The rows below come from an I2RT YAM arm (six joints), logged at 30 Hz.
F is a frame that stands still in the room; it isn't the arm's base.
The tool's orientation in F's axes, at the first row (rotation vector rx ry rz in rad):
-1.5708 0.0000 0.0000
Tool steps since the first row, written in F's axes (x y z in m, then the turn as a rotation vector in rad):
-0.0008 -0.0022 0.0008 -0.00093 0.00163 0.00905
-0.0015 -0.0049 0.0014 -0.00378 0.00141 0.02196
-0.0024 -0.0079 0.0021 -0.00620 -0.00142 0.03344
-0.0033 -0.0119 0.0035 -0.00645 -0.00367 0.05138
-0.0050 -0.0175 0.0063 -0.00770 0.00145 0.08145
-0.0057 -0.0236 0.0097 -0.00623 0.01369 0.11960
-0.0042 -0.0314 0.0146 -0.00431 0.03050 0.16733
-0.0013 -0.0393 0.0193 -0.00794 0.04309 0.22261
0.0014 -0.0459 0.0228 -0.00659 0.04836 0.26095
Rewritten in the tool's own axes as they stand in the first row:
-0.0008 -0.0008 -0.0022 -0.00093 -0.00905 0.00163
-0.0015 -0.0014 -0.0049 -0.00378 -0.02196 0.00141
-0.0024 -0.0021 -0.0079 -0.00620 -0.03344 -0.00142
-0.0033 -0.0035 -0.0119 -0.00645 -0.05138 -0.00367
-0.0050 -0.0063 -0.0175 -0.00770 -0.08145 0.00145
-0.0057 -0.0097 -0.0236 -0.00623 -0.11960 0.01369
-0.0042 -0.0146 -0.0314 -0.00431 -0.16733 0.03050
-0.0013 -0.0193 -0.0393 -0.00794 -0.22261 0.04309
0.0014 -0.0228 -0.0459 -0.00659 -0.26095 0.04836

